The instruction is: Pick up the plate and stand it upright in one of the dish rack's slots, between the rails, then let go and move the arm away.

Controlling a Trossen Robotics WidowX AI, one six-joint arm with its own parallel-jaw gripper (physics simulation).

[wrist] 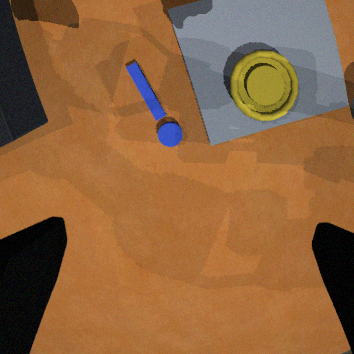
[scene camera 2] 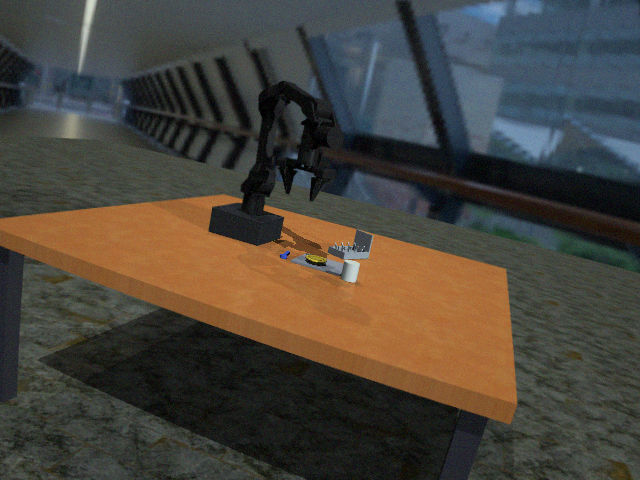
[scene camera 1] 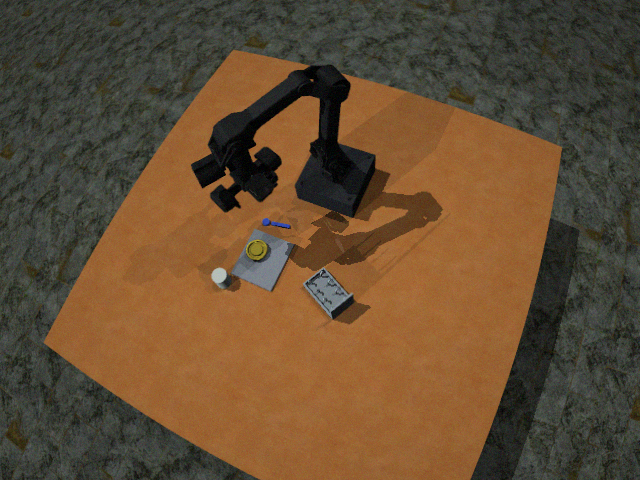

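Observation:
The yellow round plate [scene camera 1: 256,250] [scene camera 2: 315,259] [wrist: 265,85] lies flat on a grey board [scene camera 1: 266,276] [scene camera 2: 333,266] [wrist: 200,100]. The small grey dish rack [scene camera 1: 342,305] [scene camera 2: 364,241] stands apart from the board, with short upright rails and a tall panel at one end. It does not show in the wrist view. My gripper [scene camera 1: 249,181] [scene camera 2: 300,195] [wrist: 194,235] is wide open and empty, pointing down high above the table. In the wrist view the plate is beyond the fingertips, up and to the right.
A blue spoon-like piece [scene camera 1: 279,224] [scene camera 2: 284,254] [wrist: 145,90] lies beside the board, on the side of the arm's base [scene camera 1: 333,186] [scene camera 2: 246,224]. A white cylinder [scene camera 1: 220,277] [scene camera 2: 350,271] stands near another side of the board.

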